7 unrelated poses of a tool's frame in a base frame.
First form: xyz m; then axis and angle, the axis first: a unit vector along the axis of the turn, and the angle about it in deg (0 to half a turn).
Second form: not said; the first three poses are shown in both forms.
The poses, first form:
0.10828 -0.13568 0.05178 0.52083 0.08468 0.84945 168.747
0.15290 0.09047 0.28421 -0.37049 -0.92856 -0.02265 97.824
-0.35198 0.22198 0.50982 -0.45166 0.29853 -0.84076 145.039
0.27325 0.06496 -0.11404 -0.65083 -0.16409 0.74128 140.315
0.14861 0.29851 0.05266 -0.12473 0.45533 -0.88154 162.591
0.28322 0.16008 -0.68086 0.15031 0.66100 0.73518 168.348
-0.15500 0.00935 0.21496 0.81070 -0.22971 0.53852 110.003
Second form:
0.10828 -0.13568 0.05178 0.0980 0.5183 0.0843 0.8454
0.15290 0.09047 0.28421 0.6572 -0.2792 -0.6999 -0.0171
-0.35198 0.22198 0.50982 0.3004 -0.4308 0.2847 -0.8019
0.27325 0.06496 -0.11404 0.3394 -0.6122 -0.1543 0.6973
0.14861 0.29851 0.05266 0.1513 -0.1233 0.4501 -0.8714
0.28322 0.16008 -0.68086 0.1015 0.1495 0.6576 0.7314
-0.15500 0.00935 0.21496 0.5736 0.6641 -0.1882 0.4411

